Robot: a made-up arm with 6 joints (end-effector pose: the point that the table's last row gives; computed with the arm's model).
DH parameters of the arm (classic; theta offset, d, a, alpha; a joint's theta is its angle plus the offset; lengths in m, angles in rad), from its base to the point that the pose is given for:
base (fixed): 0.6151 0 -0.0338 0
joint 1: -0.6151 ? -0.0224 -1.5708
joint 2: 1.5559 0 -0.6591 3.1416
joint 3: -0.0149 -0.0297 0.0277 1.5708
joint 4: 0 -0.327 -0.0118 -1.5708
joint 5: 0 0.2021 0.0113 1.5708
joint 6: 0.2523 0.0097 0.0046 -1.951
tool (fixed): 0.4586 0.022 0 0
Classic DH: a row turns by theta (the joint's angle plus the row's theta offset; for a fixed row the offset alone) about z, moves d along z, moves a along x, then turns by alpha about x.
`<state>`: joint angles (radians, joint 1 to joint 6).
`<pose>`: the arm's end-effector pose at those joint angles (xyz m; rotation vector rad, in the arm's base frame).
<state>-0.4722 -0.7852 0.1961 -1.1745 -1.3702 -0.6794</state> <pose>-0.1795 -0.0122 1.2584 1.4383 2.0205 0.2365</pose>
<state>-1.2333 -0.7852 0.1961 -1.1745 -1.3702 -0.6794</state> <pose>-0.1326 0.0906 1.2584 2.0751 1.3348 -0.0919</pose>
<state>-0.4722 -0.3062 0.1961 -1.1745 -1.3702 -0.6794</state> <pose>0.0724 -0.1409 1.2461 1.7403 2.3932 0.1628</pose>
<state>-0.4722 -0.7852 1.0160 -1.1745 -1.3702 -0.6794</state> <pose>-0.3627 0.0813 1.4790 0.9303 1.3726 0.3102</pose>
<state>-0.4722 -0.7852 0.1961 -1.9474 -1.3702 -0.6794</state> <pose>-0.0986 0.1315 1.2539 0.8681 2.2894 1.0377</pose>
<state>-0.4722 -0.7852 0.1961 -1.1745 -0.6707 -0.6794</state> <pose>-0.1655 -0.0043 1.2617 1.7258 1.3500 0.7371</pose>
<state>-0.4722 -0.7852 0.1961 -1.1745 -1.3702 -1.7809</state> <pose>-0.1926 0.0050 1.2621 -1.8049 -1.9790 -0.5925</pose>
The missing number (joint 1, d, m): 0.673
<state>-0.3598 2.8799 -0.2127 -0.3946 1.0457 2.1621</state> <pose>-0.2376 -0.1016 0.1115 -1.6959 1.9262 -0.2196</pose>
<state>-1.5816 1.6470 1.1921 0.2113 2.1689 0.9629</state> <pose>-0.2153 -0.9534 0.5123 -0.2385 -1.4617 -1.7533</pose>
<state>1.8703 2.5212 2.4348 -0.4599 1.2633 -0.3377</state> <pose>-0.0703 0.7002 -0.0085 1.1488 1.6289 1.5520</pose>
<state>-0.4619 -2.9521 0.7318 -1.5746 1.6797 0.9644</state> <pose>-0.4984 0.2382 0.0649 0.7273 -0.8270 2.8752</pose>
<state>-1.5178 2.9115 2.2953 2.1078 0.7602 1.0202</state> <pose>0.1498 -0.4952 -0.0322 -1.5058 0.6875 -1.0387</pose>
